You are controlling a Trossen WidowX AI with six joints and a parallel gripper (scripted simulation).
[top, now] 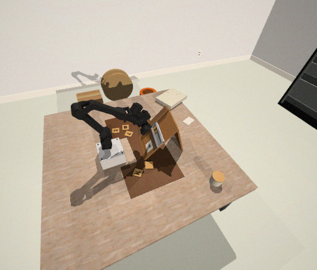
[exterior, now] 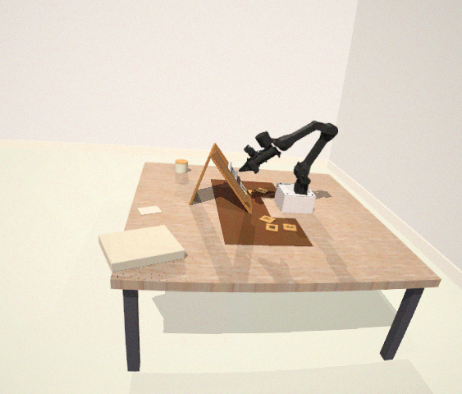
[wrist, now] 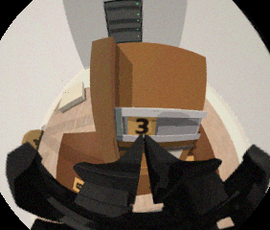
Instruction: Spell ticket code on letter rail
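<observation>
My gripper tip is now 3 cm short of the tile marked 3 and 3 cm above it. Round my gripper tip: dark mat (13 cm behind, 1 cm to the right, 18 cm below); then blank-faced tile (6 cm behind, 20 cm to the right, 18 cm below); then pale ticket (3 cm behind, 8 cm to the right, 11 cm below).
</observation>
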